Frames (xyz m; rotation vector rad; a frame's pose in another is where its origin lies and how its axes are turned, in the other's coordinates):
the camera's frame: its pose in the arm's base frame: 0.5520 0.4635 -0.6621 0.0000 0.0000 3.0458
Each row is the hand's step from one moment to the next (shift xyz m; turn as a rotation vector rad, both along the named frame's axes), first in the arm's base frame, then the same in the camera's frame.
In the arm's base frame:
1: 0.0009 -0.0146 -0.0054 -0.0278 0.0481 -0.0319
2: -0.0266 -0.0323 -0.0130 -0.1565 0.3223 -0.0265
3: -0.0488 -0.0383 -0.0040 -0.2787 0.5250 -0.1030
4: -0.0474 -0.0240 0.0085 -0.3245 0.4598 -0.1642
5: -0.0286 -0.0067 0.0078 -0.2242 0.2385 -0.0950
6: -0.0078 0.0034 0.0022 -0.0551 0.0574 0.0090
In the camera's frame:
1: -0.0023 0.0144 -0.0054 0.0323 -0.0452 -0.0319
2: 0.0234 0.0347 -0.0130 0.1866 -0.3059 -0.0265
3: 0.0449 0.0428 -0.0040 0.3276 -0.4959 -0.1030
4: 0.0449 0.0284 0.0085 0.3670 -0.4267 -0.1642
5: 0.0278 0.0094 0.0078 0.2460 -0.2160 -0.0950
6: 0.0081 -0.0026 0.0022 0.0603 -0.0519 0.0090

